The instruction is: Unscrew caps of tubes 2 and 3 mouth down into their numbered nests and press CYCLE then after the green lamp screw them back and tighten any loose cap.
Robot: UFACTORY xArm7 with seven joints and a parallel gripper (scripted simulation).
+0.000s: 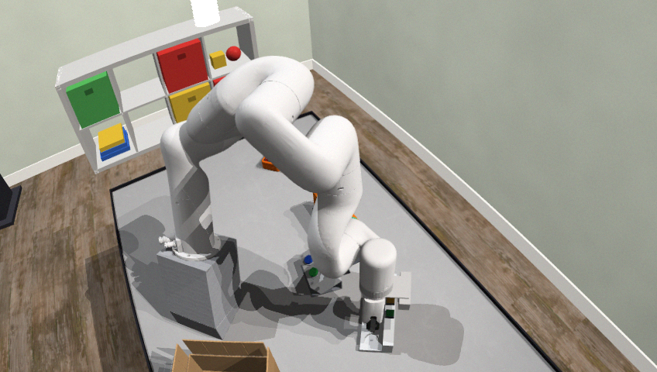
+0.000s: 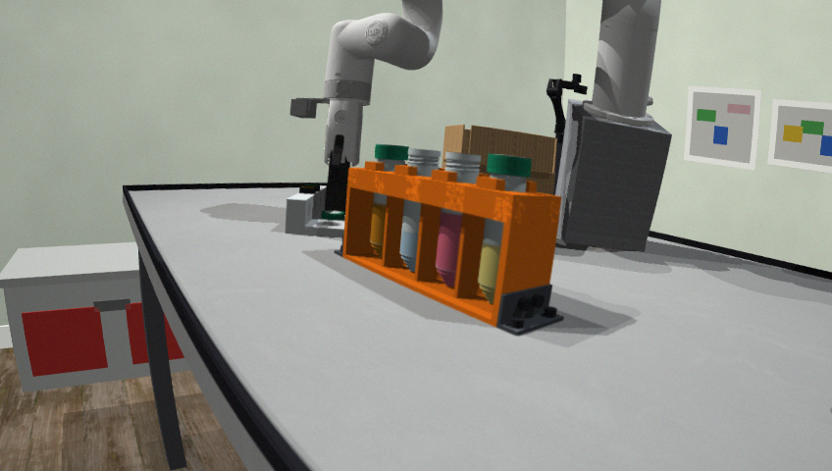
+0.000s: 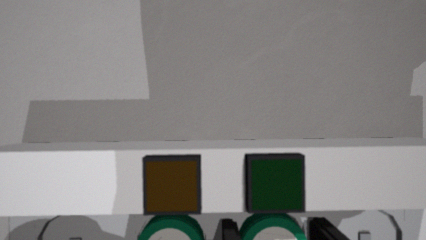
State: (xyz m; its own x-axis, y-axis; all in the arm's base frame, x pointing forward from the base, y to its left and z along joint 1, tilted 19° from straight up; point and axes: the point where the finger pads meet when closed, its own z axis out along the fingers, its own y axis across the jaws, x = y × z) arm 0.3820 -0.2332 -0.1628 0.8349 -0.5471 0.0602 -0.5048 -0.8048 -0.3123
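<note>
Right now my hand is 20 mm above the cap 3. From my hand the other things lie so: key housing: 70 mm behind, 210 mm to the left, 20 mm above; then green ready key: 90 mm behind, 180 mm to the left, 30 mm above; then cap 2: 30 mm ahead, 40 mm to the left, 20 mm below.
</note>
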